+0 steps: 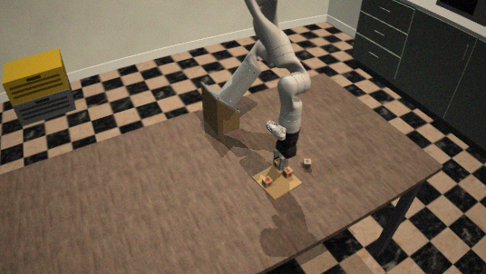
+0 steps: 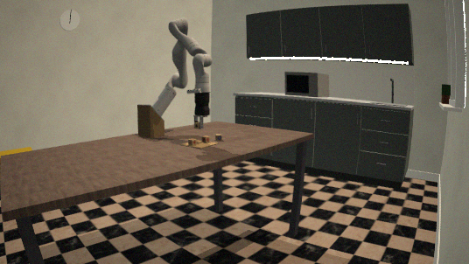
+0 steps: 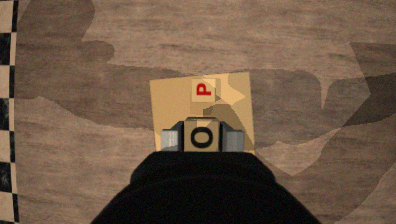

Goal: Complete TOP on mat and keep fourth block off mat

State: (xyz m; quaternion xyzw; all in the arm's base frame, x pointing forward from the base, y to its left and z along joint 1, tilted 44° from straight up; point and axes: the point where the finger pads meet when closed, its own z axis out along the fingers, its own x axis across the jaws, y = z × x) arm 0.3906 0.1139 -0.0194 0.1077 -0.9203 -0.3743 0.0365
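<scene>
The tan mat lies 10 cm below my hand. The rest, counted from my hand: O block right at my hand.
</scene>
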